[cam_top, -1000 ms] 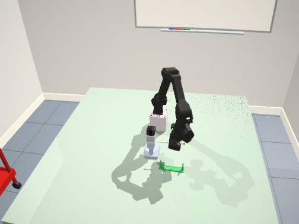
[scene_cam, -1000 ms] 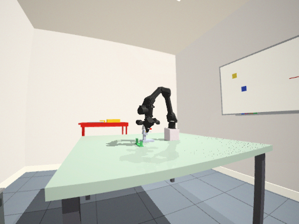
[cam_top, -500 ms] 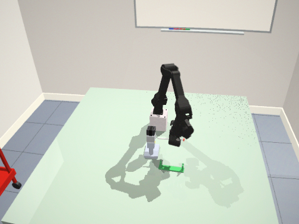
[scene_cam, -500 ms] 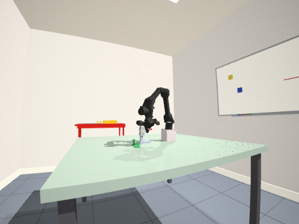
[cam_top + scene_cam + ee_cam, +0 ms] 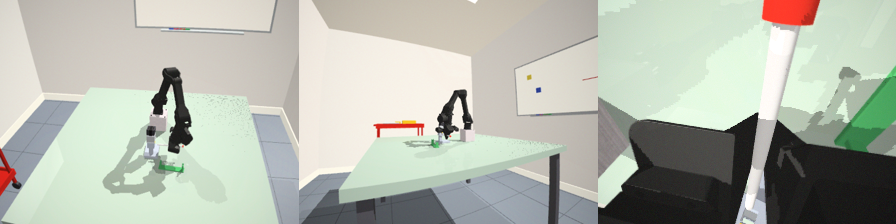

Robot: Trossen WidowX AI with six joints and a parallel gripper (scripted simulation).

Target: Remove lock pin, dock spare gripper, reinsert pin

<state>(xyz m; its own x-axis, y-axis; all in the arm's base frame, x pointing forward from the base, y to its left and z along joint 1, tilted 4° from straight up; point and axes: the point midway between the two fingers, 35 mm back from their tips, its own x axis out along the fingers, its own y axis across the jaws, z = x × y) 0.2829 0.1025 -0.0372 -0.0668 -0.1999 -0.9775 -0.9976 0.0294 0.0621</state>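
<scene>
The grey-blue mount lies 110 mm to the right of my gripper tip, 10 mm behind it and 10 mm above it. Round my gripper tip: green rack 110 mm ahead, 20 mm below, 10 mm to the left; spare gripper 110 mm to the right, 80 mm above, 10 mm behind.
</scene>
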